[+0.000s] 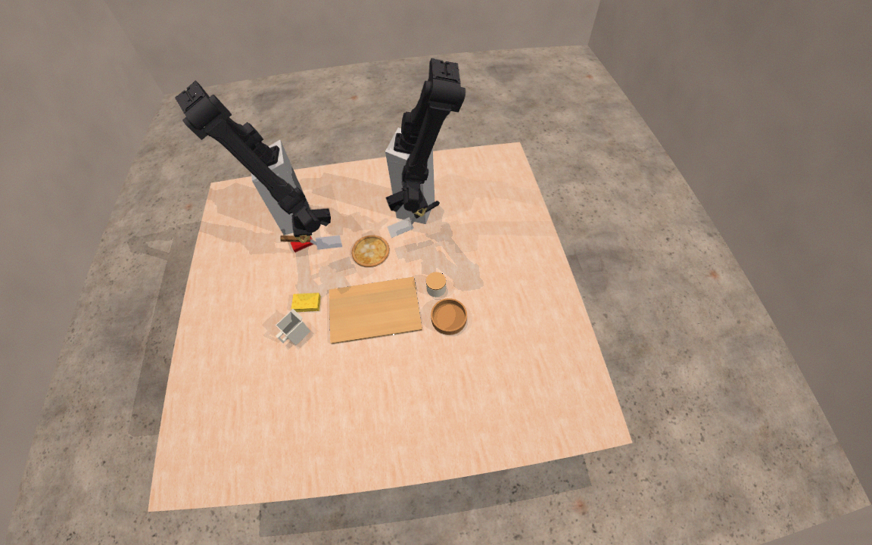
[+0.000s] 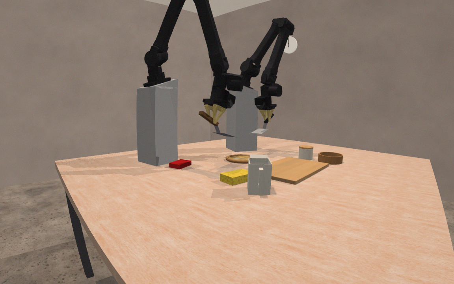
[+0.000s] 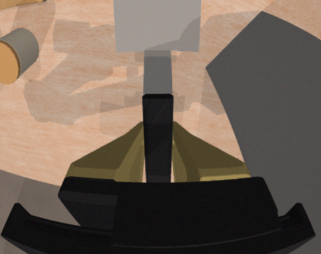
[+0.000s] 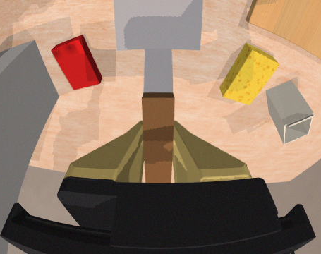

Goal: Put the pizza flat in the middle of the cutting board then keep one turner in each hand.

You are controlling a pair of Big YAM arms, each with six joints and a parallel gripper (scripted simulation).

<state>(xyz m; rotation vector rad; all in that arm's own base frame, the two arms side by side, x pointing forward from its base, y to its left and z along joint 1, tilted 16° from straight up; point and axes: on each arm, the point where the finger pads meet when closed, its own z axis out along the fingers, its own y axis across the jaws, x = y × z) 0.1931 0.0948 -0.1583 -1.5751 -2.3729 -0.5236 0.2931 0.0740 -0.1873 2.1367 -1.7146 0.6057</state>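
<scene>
Right now my right hand is 50 mm past the pizza, 240 mm to the right of it and 200 mm above it. Also, from my right hand: grey mug 320 mm ahead, 60 mm to the right, 150 mm below; brown-handled turner 10 mm behind, 30 mm to the left, 20 mm below; cutting board 230 mm ahead, 250 mm to the left, 200 mm below.
</scene>
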